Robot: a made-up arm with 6 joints. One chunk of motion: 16 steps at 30 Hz.
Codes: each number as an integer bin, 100 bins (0 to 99) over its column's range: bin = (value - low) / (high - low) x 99, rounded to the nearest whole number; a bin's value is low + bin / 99 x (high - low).
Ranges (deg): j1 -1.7..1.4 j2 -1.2..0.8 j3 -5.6..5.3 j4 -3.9..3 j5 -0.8..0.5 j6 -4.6..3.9
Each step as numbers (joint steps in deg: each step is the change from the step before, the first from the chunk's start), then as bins.
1 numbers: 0.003 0.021 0.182 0.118 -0.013 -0.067
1 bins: 54 60 53 58 60 53
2 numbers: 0.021 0.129 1.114 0.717 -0.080 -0.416
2 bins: 55 66 61 66 55 49
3 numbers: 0.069 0.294 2.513 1.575 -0.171 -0.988
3 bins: 56 74 74 79 48 42
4 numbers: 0.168 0.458 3.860 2.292 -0.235 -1.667
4 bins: 60 82 86 89 43 34
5 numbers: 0.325 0.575 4.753 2.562 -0.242 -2.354
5 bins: 65 88 94 93 42 26
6 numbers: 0.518 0.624 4.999 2.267 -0.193 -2.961
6 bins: 71 90 96 88 46 19
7 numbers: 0.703 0.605 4.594 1.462 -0.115 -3.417
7 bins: 77 89 93 77 52 14
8 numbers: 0.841 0.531 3.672 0.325 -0.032 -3.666
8 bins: 81 86 84 61 58 11
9 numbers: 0.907 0.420 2.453 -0.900 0.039 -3.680
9 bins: 83 80 73 43 64 11
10 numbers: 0.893 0.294 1.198 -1.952 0.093 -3.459
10 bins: 83 74 62 28 68 13
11 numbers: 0.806 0.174 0.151 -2.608 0.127 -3.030
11 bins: 80 68 52 19 71 18
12 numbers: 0.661 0.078 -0.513 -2.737 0.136 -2.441
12 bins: 75 63 46 17 71 25
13 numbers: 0.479 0.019 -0.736 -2.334 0.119 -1.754
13 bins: 70 60 44 22 70 33
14 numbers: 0.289 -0.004 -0.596 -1.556 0.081 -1.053
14 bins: 64 59 45 34 67 41
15 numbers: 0.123 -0.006 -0.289 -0.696 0.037 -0.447
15 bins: 58 59 48 46 64 48
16 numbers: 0.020 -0.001 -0.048 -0.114 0.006 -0.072
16 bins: 55 59 50 54 61 53
